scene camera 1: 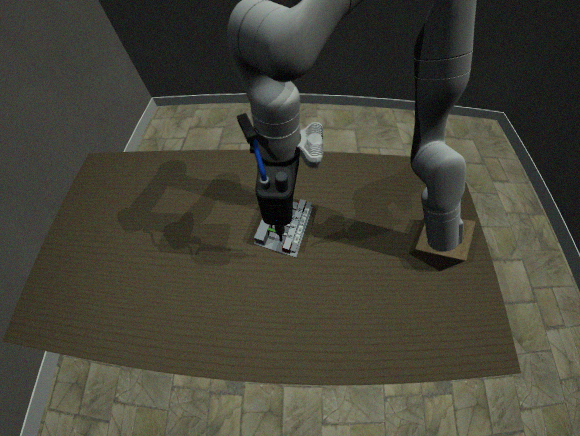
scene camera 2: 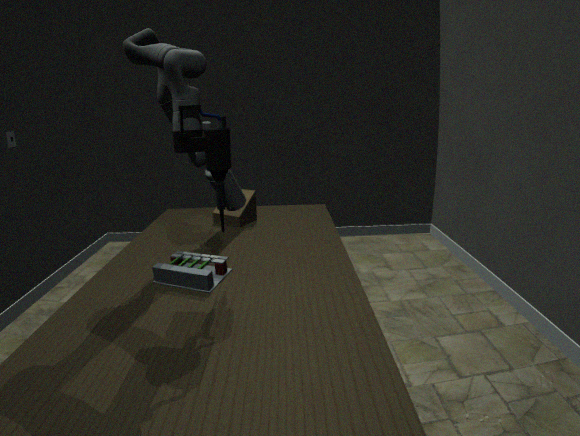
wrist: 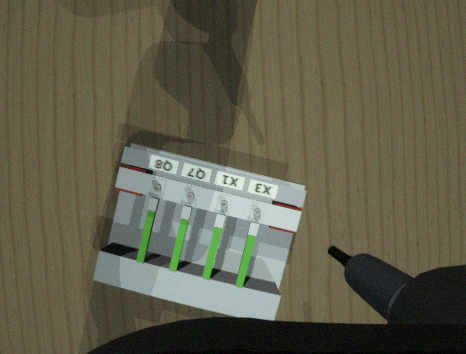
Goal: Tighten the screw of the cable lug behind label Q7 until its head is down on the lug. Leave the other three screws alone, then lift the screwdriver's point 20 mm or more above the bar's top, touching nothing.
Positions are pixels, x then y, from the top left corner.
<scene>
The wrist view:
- grey terminal block: 116,265
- pale bar: 277,216
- grey base plate: 271,246
</scene>
